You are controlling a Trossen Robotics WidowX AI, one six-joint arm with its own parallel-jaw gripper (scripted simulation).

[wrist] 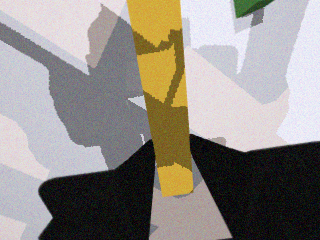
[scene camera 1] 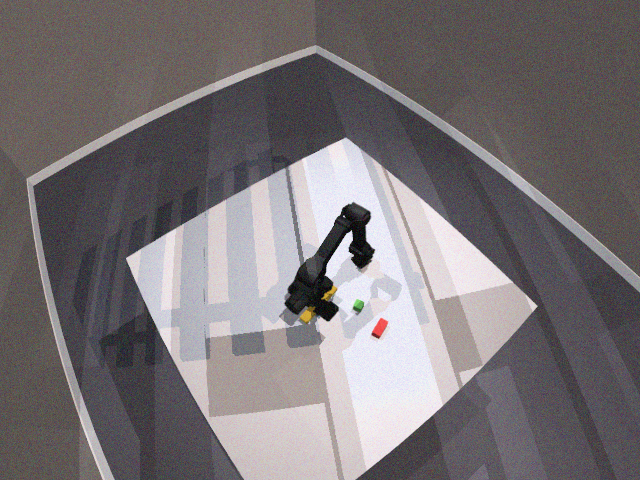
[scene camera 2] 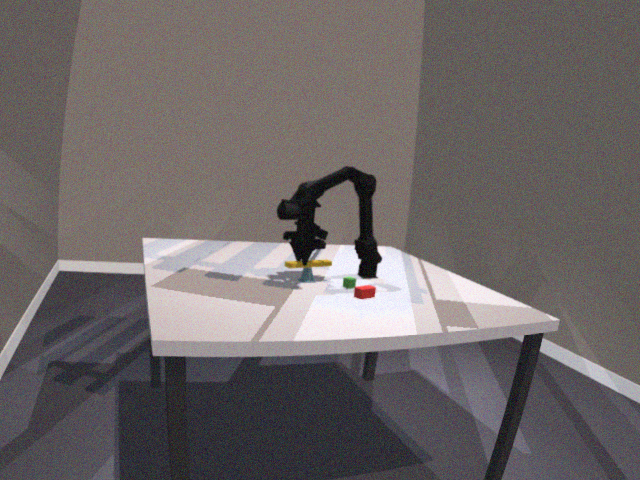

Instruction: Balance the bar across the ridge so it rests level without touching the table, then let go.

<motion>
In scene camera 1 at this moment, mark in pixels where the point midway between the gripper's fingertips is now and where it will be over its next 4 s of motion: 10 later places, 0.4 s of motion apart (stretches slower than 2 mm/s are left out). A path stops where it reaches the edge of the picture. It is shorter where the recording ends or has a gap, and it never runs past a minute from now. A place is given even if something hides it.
My gripper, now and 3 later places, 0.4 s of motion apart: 313,309; 313,304; 312,297; 312,297
</motion>
